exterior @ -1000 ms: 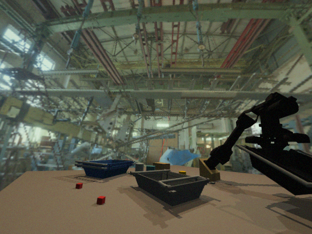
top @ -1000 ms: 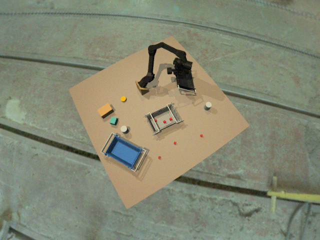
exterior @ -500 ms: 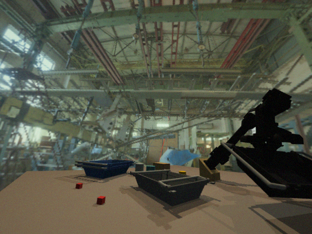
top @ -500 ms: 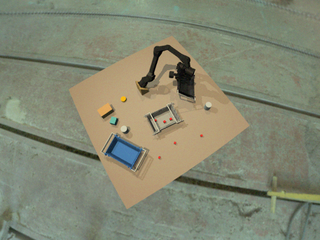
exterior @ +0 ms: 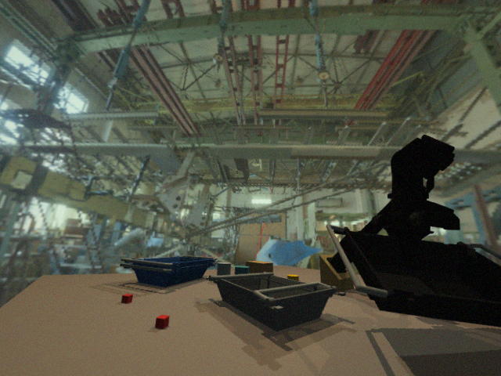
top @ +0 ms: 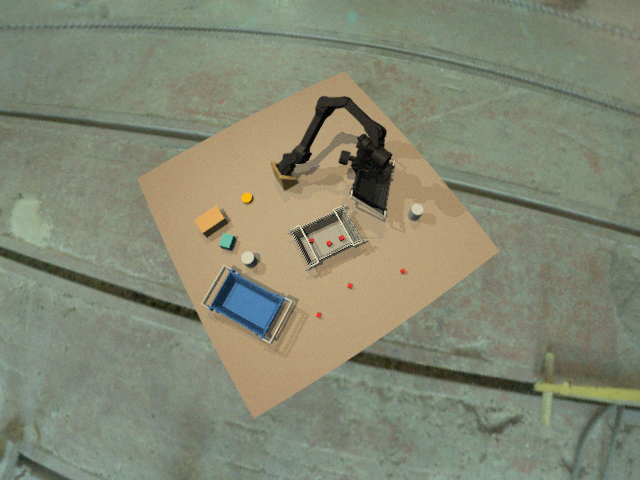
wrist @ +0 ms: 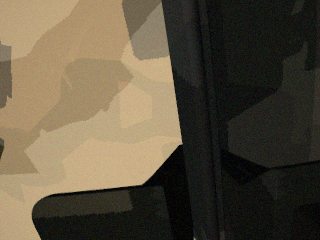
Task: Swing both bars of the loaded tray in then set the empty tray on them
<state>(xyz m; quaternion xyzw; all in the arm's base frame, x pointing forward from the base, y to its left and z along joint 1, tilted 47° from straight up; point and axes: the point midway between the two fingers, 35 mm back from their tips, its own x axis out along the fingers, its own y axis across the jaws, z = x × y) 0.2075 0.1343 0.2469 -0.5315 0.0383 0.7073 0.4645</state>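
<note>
My gripper tip is 60 mm to the right of the black tray and 50 mm short of it. Round my gripper tip: teal cube: 640 mm to the right, 100 mm below, 40 mm behind; then orange box: 670 mm to the right, 170 mm behind, 90 mm below; then yellow disc: 470 mm to the right, 200 mm behind, 110 mm below.
</note>
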